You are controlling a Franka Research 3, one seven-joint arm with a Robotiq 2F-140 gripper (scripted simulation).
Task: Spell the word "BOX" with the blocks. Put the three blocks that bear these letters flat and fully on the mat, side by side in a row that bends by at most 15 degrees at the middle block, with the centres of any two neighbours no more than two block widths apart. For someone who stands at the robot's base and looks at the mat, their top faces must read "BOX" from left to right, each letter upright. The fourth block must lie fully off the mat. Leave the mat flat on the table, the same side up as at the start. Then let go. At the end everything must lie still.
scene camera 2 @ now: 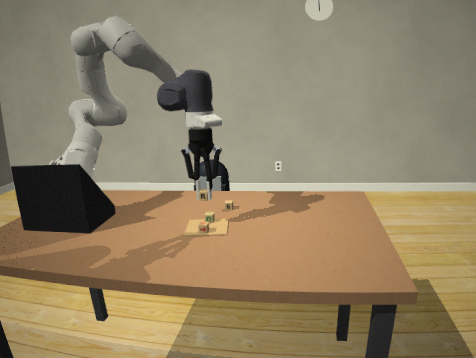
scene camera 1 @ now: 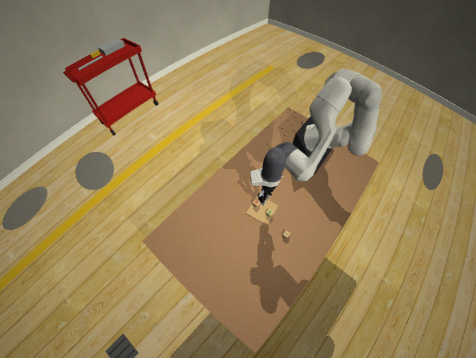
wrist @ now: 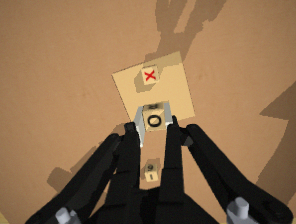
I see my gripper (scene camera 2: 204,198) and a tan mat (wrist: 173,88).
My gripper also shows in the wrist view (wrist: 154,112).
